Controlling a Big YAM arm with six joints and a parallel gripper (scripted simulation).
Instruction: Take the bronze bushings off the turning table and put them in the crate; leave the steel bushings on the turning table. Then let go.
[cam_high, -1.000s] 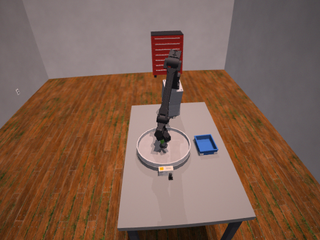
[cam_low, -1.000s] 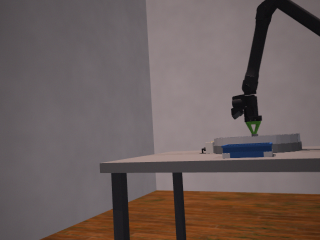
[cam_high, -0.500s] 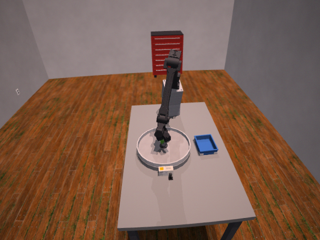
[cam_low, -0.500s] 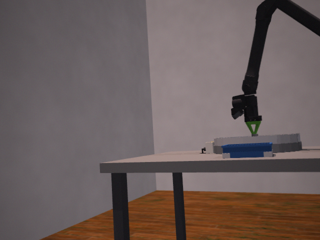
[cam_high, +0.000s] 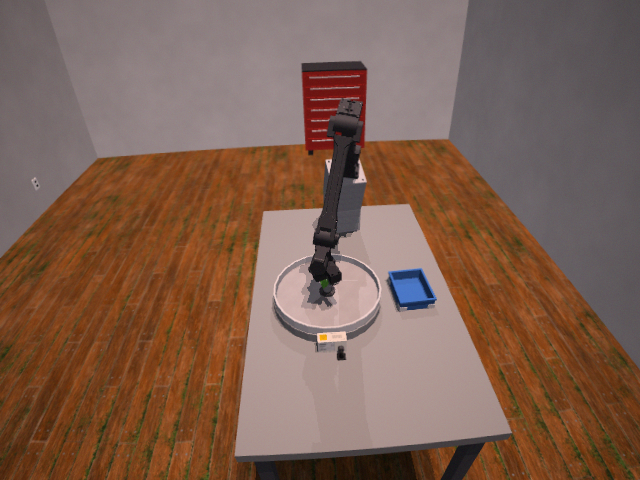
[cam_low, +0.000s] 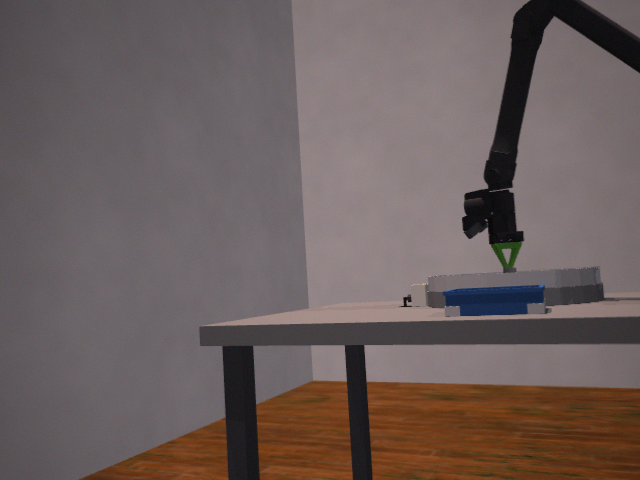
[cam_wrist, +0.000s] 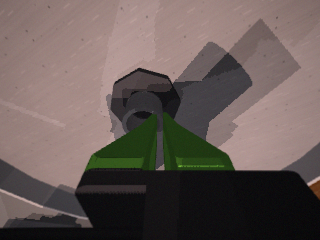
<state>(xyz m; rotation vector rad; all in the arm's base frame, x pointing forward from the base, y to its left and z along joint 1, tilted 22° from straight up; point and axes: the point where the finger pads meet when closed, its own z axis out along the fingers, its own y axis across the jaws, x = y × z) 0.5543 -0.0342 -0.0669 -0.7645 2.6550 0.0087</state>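
The turning table lies 10 mm behind my hand, 10 mm to the left of it and 40 mm below it. Round my hand: blue crate (80 mm behind, 350 mm to the left, 70 mm below).
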